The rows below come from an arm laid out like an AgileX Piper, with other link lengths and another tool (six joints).
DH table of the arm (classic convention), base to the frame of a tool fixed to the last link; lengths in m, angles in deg. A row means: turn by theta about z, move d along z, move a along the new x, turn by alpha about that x. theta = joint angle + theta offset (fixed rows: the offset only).
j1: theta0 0; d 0.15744; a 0; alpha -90
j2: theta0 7.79; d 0; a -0.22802; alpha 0
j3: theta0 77.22; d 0; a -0.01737; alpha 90
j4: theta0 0; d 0.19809; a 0; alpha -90
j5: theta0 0; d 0; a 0; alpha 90
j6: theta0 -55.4; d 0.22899; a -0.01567; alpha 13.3
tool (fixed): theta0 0; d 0.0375; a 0; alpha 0
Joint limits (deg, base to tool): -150..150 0..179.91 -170..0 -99.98..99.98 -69.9..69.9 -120..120
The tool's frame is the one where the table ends.
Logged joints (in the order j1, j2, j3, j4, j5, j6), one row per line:
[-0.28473, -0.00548, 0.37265, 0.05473, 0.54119, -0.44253]
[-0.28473, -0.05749, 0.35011, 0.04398, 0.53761, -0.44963]
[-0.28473, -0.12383, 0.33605, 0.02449, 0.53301, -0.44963]
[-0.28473, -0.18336, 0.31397, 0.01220, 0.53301, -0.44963]
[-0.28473, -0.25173, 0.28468, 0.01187, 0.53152, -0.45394]
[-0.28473, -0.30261, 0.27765, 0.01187, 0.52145, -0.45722]
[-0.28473, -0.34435, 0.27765, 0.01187, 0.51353, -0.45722]
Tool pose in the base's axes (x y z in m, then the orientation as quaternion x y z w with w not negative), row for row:
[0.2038, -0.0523, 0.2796, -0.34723, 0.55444, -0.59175, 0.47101]
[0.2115, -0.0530, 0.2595, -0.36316, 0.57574, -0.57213, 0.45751]
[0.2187, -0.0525, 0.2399, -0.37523, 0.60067, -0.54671, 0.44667]
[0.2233, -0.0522, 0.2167, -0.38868, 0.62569, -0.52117, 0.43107]
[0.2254, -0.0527, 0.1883, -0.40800, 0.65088, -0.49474, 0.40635]
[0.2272, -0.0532, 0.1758, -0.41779, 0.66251, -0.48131, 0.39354]
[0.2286, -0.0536, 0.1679, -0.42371, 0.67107, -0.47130, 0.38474]
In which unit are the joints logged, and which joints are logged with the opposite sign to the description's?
The joints are logged in radians. Opposite sign: j2, j3, j4.
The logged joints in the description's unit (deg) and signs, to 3 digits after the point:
[-16.314, 0.314, -21.351, -3.136, 31.008, -25.355]
[-16.314, 3.294, -20.060, -2.520, 30.803, -25.762]
[-16.314, 7.095, -19.254, -1.403, 30.539, -25.762]
[-16.314, 10.506, -17.989, -0.699, 30.539, -25.762]
[-16.314, 14.423, -16.311, -0.680, 30.454, -26.009]
[-16.314, 17.338, -15.908, -0.680, 29.877, -26.197]
[-16.314, 19.730, -15.908, -0.680, 29.423, -26.197]

